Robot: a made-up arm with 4 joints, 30 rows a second.
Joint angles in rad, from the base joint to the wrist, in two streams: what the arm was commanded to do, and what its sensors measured. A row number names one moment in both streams.
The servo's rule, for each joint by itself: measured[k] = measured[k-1] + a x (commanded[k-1-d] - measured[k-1]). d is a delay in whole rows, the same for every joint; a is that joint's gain. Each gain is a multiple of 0.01, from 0.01 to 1. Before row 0 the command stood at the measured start. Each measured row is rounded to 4 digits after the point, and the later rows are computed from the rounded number. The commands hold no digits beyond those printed.
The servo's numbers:
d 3
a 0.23 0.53 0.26 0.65
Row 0, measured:
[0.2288 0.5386 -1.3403 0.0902]
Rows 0 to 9, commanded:
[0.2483 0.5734 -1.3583 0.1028]
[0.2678 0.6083 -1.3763 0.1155]
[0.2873 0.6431 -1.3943 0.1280]
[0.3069 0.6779 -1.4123 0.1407]
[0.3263 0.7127 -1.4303 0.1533]
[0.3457 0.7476 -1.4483 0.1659]
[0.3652 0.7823 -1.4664 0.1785]
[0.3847 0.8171 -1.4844 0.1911]
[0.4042 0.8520 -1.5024 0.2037]
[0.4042 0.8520 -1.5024 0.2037]
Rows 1 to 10, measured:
[0.2288 0.5386 -1.3403 0.0902]
[0.2288 0.5386 -1.3403 0.0902]
[0.2288 0.5386 -1.3403 0.0902]
[0.2333 0.5570 -1.3450 0.0984]
[0.2412 0.5842 -1.3531 0.1095]
[0.2518 0.6154 -1.3638 0.1215]
[0.2645 0.6485 -1.3764 0.1340]
[0.2787 0.6825 -1.3904 0.1465]
[0.2941 0.7170 -1.4055 0.1591]
[0.3105 0.7516 -1.4213 0.1717]

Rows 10 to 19, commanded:
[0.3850 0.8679 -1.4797 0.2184]
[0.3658 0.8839 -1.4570 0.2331]
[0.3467 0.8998 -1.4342 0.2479]
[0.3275 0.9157 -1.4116 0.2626]
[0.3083 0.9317 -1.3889 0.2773]
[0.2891 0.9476 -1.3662 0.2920]
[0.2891 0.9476 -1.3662 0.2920]
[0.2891 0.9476 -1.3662 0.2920]
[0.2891 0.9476 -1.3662 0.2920]
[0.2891 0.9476 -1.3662 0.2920]
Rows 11 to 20, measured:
[0.3276 0.7863 -1.4377 0.1843]
[0.3452 0.8211 -1.4545 0.1969]
[0.3588 0.8375 -1.4670 0.2013]
[0.3648 0.8536 -1.4703 0.2124]
[0.3650 0.8697 -1.4668 0.2259]
[0.3608 0.8857 -1.4583 0.2402]
[0.3531 0.9016 -1.4462 0.2548]
[0.3428 0.9176 -1.4313 0.2694]
[0.3304 0.9335 -1.4144 0.2841]
[0.3209 0.9410 -1.4019 0.2892]

